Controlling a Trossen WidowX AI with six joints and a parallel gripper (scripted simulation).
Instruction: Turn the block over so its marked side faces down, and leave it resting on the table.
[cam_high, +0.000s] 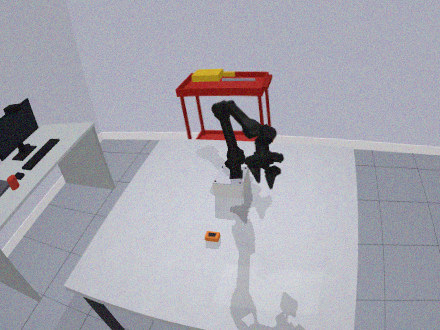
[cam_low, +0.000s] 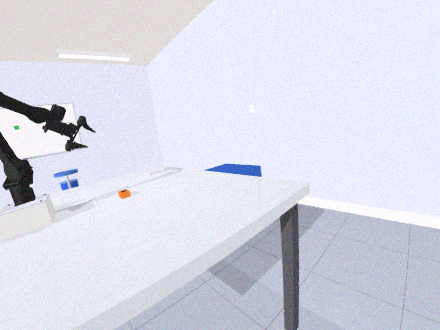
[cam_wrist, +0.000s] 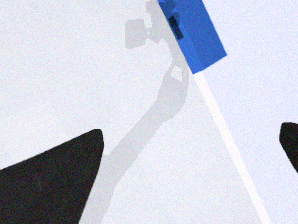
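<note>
Right now the orange block is 10 mm ahead of my gripper tip, 250 mm to the right of it and 270 mm below it.
</note>
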